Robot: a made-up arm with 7 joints. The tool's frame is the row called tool. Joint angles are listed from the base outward.
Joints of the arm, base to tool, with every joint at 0 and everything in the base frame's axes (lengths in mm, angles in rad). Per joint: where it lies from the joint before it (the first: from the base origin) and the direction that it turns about. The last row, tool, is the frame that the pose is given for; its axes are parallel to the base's.
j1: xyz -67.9 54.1 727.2 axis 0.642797 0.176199 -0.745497
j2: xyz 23 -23.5 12.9 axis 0 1 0
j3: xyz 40.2 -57.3 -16 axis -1 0 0
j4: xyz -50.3 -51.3 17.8 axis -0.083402 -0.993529 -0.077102
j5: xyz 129.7 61 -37.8 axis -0.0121 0.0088 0.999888
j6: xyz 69.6 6.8 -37 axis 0.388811 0.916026 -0.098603
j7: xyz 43.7 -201.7 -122.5 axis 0 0 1
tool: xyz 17.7 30.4 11
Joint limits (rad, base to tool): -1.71..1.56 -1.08..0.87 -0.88..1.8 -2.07..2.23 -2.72..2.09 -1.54..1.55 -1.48..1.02
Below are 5 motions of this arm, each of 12 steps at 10 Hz.
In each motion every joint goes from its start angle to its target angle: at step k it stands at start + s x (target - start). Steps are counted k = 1, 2, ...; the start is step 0. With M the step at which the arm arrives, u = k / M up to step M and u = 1 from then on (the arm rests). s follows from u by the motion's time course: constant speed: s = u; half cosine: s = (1 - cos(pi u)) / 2; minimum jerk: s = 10 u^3 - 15 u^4 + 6 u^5.
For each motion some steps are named. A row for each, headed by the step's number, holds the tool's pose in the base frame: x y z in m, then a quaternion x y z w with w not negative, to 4 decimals.
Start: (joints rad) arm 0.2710 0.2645 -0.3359 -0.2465 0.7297 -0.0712 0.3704
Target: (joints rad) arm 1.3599 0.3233 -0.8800 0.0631 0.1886 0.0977 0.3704
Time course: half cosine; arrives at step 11
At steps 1, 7, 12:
1: 0.1324 0.0438 0.4211 0.3691 0.0286 0.4044 0.8363
7: 0.0853 0.0792 0.4074 0.6601 -0.1203 -0.0986 0.7349
12: 0.0690 0.1163 0.4153 0.7441 -0.1583 -0.3042 0.5733

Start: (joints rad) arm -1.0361 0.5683 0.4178 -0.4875 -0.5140 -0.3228 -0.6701
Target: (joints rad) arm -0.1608 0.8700 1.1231 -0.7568 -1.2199 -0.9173 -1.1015
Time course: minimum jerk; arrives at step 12
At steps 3, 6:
3: 0.2180 -0.1787 0.8661 -0.6933 -0.2319 -0.1756 0.6593
6: 0.1531 -0.1763 0.9053 -0.7559 -0.3347 -0.2124 0.5210

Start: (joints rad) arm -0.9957 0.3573 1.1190 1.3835 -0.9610 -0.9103 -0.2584
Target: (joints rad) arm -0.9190 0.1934 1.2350 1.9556 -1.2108 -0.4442 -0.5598
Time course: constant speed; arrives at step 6
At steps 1, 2, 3, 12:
1: -0.0116 0.1970 0.9744 0.0859 -0.8720 0.3446 0.3370
2: -0.0102 0.1903 0.9773 0.1544 -0.8530 0.3341 0.3700
3: -0.0079 0.1856 0.9782 0.2211 -0.8263 0.3268 0.4020
12: -0.0004 0.1863 0.9689 0.3989 -0.7024 0.3252 0.4917

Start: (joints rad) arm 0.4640 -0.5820 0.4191 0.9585 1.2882 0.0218 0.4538
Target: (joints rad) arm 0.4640 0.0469 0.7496 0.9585 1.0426 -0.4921 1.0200
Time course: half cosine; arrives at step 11
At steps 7, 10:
7: 0.2631 -0.0428 0.8835 -0.5528 -0.1120 0.6804 0.4679
10: 0.2831 -0.0175 0.8418 -0.5216 -0.1025 0.7595 0.3748

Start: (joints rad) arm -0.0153 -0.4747 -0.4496 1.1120 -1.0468 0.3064 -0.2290
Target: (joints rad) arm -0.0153 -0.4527 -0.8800 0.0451 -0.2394 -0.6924 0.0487
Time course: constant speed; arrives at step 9
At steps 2, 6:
2: 0.1939 -0.1851 0.6855 0.5282 -0.3757 -0.4276 0.6300
6: 0.2340 -0.1778 0.6640 0.3381 -0.4021 -0.3045 0.7945

